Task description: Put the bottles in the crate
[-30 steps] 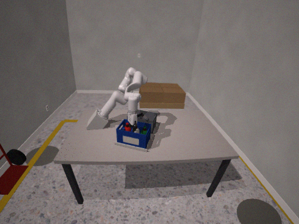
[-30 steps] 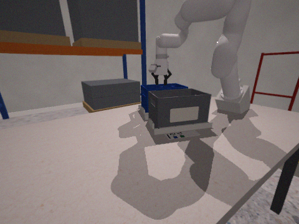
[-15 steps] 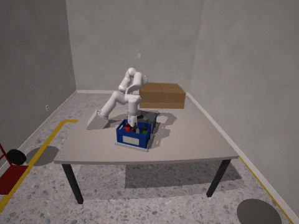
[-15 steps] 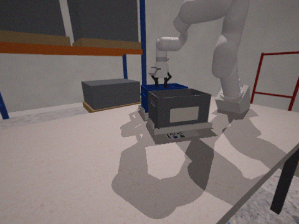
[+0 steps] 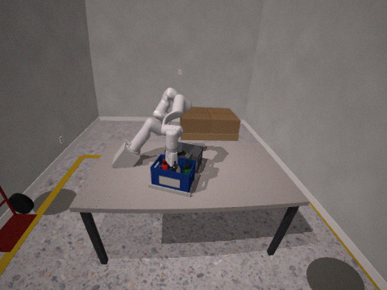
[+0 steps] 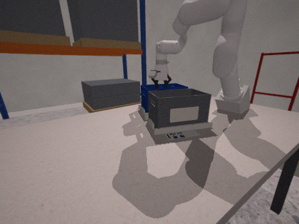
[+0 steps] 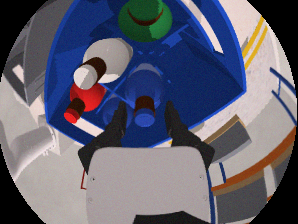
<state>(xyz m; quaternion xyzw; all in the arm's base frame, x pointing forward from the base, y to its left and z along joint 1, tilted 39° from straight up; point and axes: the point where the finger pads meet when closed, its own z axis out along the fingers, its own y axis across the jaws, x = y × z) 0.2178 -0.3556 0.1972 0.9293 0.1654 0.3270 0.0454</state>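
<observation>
Right now my hand is 20 mm short of the blue crate, 40 mm to the right of it and 70 mm above it. Also, from my hand: red-capped bottle: 40 mm behind, 120 mm to the left, 70 mm below; white-capped bottle: 30 mm ahead, 80 mm to the left, 70 mm below; green-label bottle: 110 mm ahead, 40 mm to the left, 70 mm below.
</observation>
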